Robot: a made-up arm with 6 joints.
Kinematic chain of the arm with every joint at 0, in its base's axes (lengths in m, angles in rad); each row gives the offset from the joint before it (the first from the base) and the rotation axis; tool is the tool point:
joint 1: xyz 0 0 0.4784 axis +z
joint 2: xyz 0.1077 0 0 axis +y
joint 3: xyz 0 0 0.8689 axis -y
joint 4: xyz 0 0 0.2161 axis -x
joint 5: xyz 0.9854 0 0 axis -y
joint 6: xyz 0.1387 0 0 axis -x
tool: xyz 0 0 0
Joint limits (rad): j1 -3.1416..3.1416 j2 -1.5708..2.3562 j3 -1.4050..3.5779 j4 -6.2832..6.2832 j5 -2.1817..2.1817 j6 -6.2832..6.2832
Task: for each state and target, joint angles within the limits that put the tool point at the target. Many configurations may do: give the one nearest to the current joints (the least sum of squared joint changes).
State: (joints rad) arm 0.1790 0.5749 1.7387 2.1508 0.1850 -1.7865
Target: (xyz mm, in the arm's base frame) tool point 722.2 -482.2 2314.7
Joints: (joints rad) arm -0.5991 0.5719 1.7010 2.1560 0.0780 -1.7865
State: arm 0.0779 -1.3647 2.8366 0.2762 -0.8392 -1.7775
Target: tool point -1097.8 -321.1 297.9
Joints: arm 0.2555 -0.7243 3.2050 0.2976 -0.9546 -1.7775
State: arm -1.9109 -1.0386 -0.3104 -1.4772 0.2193 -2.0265
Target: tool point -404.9 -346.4 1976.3
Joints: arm -2.3565 -0.5268 -0.0068 -1.4624 0.3034 -2.0265
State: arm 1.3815 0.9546 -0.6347 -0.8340 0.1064 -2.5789
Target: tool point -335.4 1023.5 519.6
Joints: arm 1.8902 0.1879 -0.7930 -0.8338 0.0282 -2.5789
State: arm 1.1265 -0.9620 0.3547 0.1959 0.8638 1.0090
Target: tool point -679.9 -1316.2 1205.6
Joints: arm 1.1174 -1.5708 0.4329 0.2560 1.7397 1.0090
